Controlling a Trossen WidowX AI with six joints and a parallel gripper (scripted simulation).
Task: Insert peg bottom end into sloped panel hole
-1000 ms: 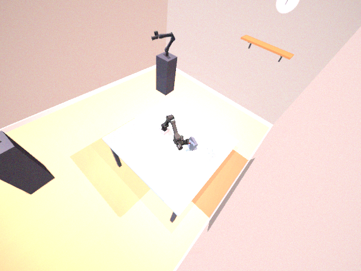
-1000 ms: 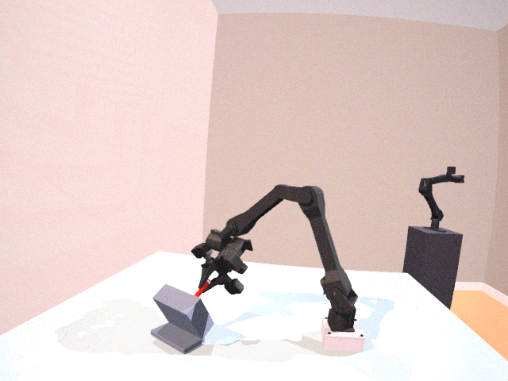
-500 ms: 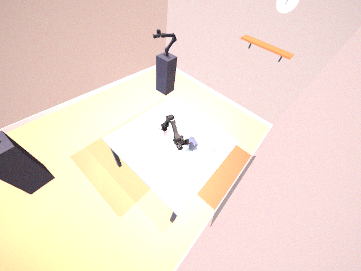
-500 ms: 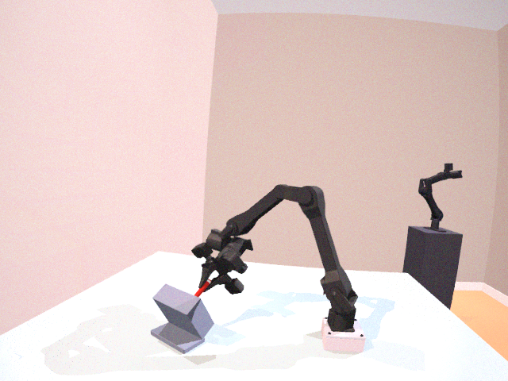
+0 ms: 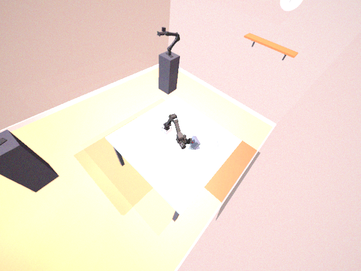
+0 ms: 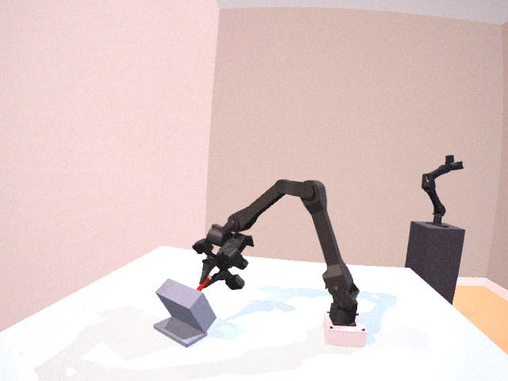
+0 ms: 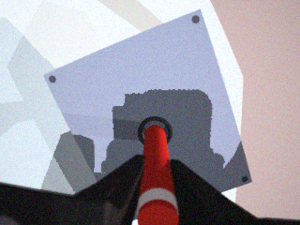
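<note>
My gripper tip is now 30 mm short of the sloped panel, 50 mm to the right of it and 40 mm above it. The rest, counted from my gripper tip: round red peg 10 mm behind, 10 mm to the right, 10 mm above.
</note>
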